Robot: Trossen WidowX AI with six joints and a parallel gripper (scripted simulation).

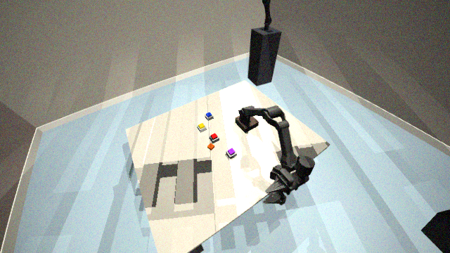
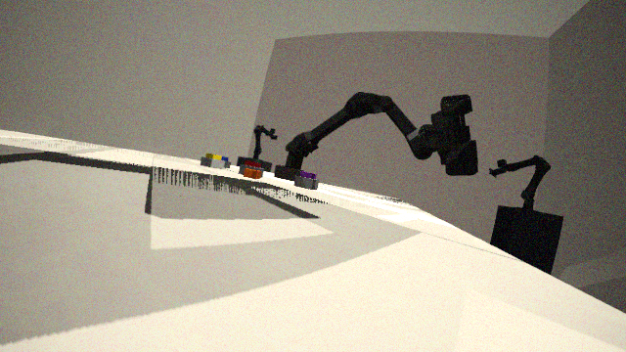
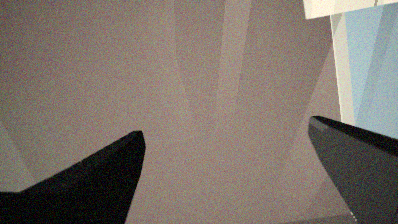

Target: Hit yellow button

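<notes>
The yellow button is 600 mm to the right of my gripper tip, 160 mm below it and 90 mm ahead of it. From my gripper tip the other things lie so: orange block (430 mm to the right, 180 mm below, 80 mm ahead); then red button (480 mm to the right, 160 mm below, 40 mm ahead); then purple button (330 mm to the right, 160 mm below, 10 mm behind).
</notes>
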